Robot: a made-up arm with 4 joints.
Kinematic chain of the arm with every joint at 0, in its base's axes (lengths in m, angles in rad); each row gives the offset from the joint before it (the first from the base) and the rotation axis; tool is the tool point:
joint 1: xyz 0 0 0.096 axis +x
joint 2: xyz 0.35 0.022 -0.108 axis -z
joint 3: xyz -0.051 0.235 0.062 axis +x
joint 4: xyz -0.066 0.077 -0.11 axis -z
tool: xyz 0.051 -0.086 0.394
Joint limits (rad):
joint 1: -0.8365..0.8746
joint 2: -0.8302..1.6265
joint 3: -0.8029..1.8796
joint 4: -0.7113..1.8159
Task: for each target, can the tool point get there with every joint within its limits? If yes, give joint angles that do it. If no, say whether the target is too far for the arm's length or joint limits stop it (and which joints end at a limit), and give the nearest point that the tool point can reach.
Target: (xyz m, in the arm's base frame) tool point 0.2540 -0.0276 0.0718
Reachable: yes | joints -0.1628 0.0411 1.4372 0.3040
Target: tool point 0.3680 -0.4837 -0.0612
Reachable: no: joint limits stop it (at a limit: joint 2, joint 3) | nearest point 0.2665 -0.1770 0.0385 | short by 0.338 m
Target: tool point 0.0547 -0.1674 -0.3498
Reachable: no: joint limits stop it (at a limit: joint 1, joint 3) | nearest point 0.2035 -0.0223 -0.0853 | short by 0.336 m
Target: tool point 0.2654 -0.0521 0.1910
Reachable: yes | joints 0.3704 -0.3516 0.9322 0.2809
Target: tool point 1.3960 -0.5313 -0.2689
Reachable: no: too far | nearest point 0.8212 -0.0796 0.1860 | short by 0.861 m
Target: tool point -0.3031 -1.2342 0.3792
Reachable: no: too far | nearest point 0.0608 -0.1851 0.2481 | short by 1.118 m
